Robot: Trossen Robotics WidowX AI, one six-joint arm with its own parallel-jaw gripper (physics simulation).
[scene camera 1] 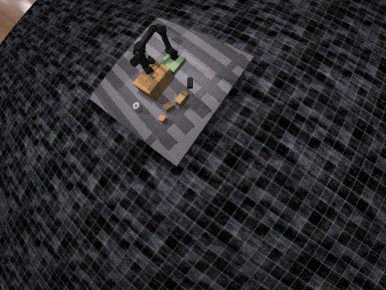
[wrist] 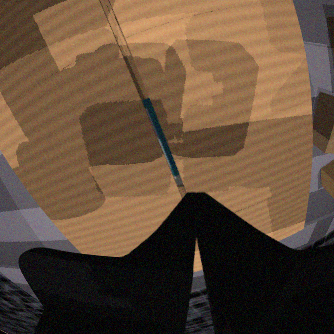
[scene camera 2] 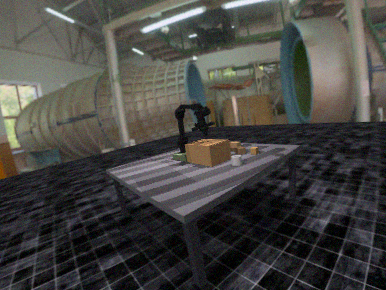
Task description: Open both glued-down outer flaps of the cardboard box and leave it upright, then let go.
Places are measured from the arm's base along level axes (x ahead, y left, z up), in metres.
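Pixels of known places: gripper, fingertip midpoint: point(wrist: 194, 200) point(scene camera 2: 206, 136); arm's base, link origin: point(scene camera 1: 174, 57) point(scene camera 2: 183, 151).
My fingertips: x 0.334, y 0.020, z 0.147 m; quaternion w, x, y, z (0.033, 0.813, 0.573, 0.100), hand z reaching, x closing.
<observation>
Ahead of a thing's pixels: the offset from my fingertips to its middle. Level surfaces: height alone.
The cardboard box {dx -0.007, dy -0.007, dz -0.120 m} point(scene camera 1: 160, 88) point(scene camera 2: 205, 154) point(wrist: 282, 150) stands upright on the table. Its outer flaps lie flat across the top and meet at a narrow seam. A short teal strip {dx -0.007, dy -0.007, dz -0.128 m} point(wrist: 162, 138) lies along that seam in the wrist view. My gripper point(scene camera 1: 149, 71) point(scene camera 2: 212, 128) point(wrist: 194, 200) is shut and empty, with its fingertips together. It hangs above the box top, apart from it in the second scene view. In the wrist view the tips overlap the near end of the visible seam, and the fingers hide part of the top behind them.
A green tray point(scene camera 1: 176, 61) point(scene camera 2: 178, 157) lies beside the box near the arm's base. A dark block {dx -0.189, dy +0.278, dz -0.182 m} point(scene camera 1: 190, 82), several small cardboard boxes {dx -0.009, dy +0.332, dz -0.159 m} point(scene camera 1: 181, 98) {dx +0.241, dy +0.293, dz -0.174 m} point(scene camera 2: 254, 150) and a white roll {dx +0.286, dy -0.003, dz -0.168 m} point(scene camera 2: 236, 160) stand around the box on the table {dz -0.199 m} point(scene camera 2: 150, 176).
</observation>
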